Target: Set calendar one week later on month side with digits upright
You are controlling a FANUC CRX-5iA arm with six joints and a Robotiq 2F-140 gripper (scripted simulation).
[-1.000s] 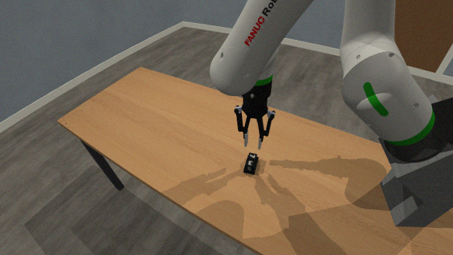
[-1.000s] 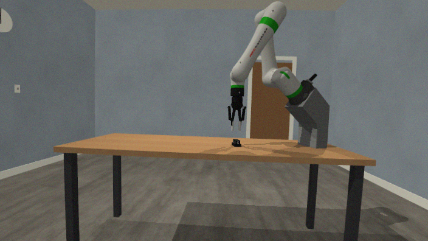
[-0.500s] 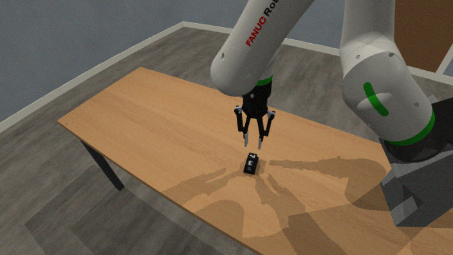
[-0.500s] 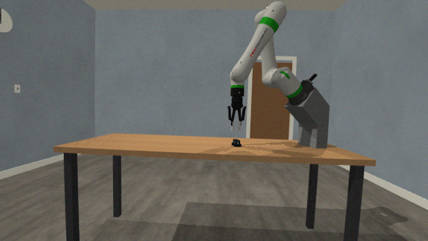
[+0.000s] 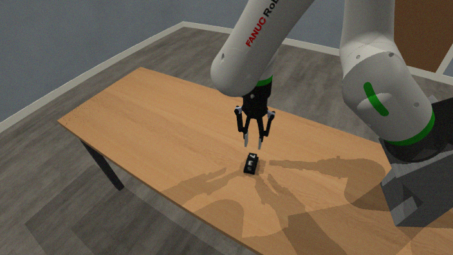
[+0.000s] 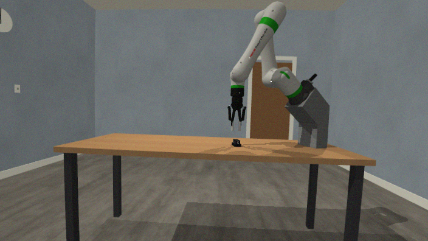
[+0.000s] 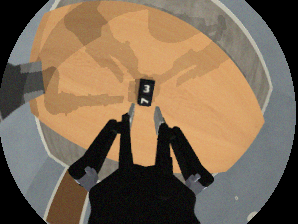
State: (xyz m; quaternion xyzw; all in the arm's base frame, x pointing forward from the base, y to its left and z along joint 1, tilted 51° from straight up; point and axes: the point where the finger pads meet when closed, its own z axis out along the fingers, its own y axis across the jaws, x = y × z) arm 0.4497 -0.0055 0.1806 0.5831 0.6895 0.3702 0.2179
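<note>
My hand is 120 mm above the tray, 20 mm to the right of it and 10 mm past it.
</note>
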